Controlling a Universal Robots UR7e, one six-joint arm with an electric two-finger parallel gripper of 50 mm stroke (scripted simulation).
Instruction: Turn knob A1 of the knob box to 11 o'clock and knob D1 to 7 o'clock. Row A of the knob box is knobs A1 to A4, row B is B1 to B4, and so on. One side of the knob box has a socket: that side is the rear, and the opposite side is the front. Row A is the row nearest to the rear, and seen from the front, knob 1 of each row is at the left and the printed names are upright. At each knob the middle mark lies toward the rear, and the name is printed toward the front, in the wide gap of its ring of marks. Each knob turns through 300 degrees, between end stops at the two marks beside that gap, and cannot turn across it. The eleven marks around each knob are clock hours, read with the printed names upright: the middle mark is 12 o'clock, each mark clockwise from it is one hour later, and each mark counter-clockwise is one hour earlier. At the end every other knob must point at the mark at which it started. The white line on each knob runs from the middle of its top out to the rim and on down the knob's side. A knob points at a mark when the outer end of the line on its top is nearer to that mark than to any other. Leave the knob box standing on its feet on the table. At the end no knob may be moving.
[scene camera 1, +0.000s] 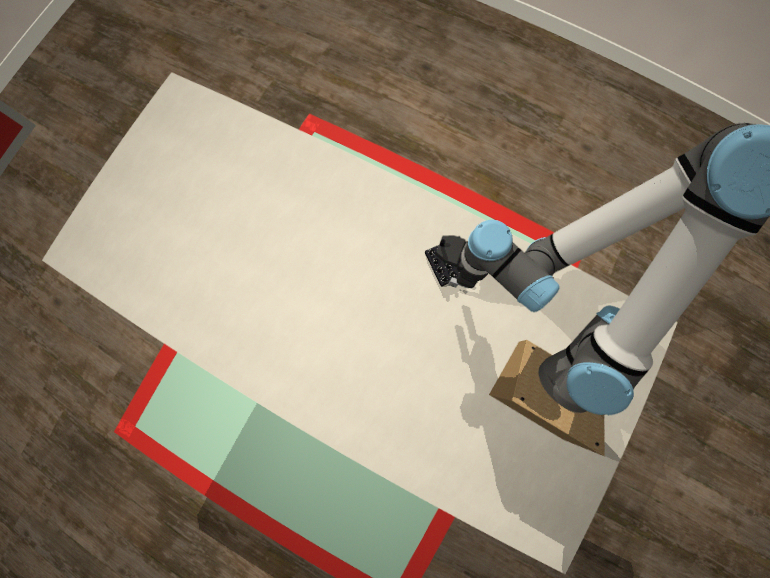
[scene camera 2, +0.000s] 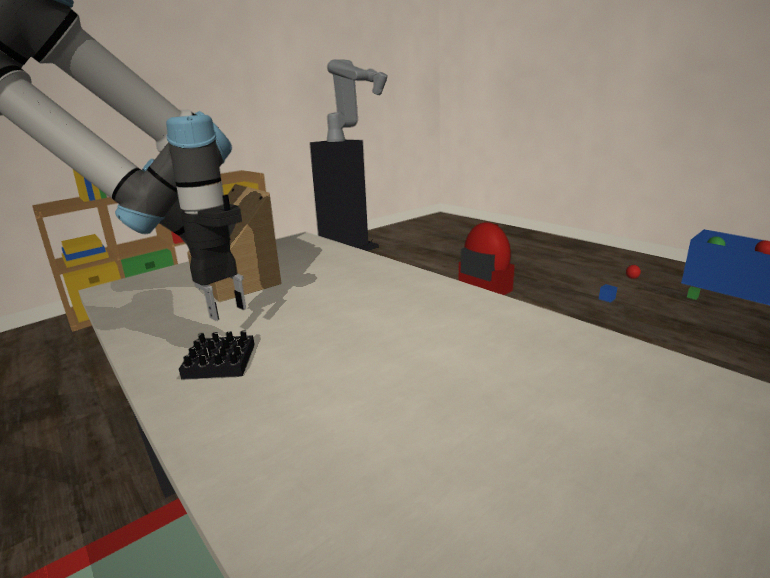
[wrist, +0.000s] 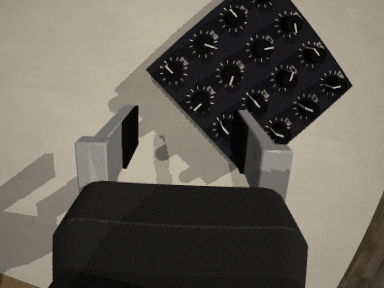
Path:
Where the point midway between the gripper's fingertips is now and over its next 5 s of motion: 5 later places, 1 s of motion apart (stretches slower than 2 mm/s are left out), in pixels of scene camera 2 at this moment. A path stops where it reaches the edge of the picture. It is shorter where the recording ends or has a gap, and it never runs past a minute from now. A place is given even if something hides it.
The gripper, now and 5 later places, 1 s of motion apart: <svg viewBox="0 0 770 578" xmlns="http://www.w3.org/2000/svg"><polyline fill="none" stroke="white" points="228,313 225,311 214,309 198,309 195,310 198,322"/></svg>

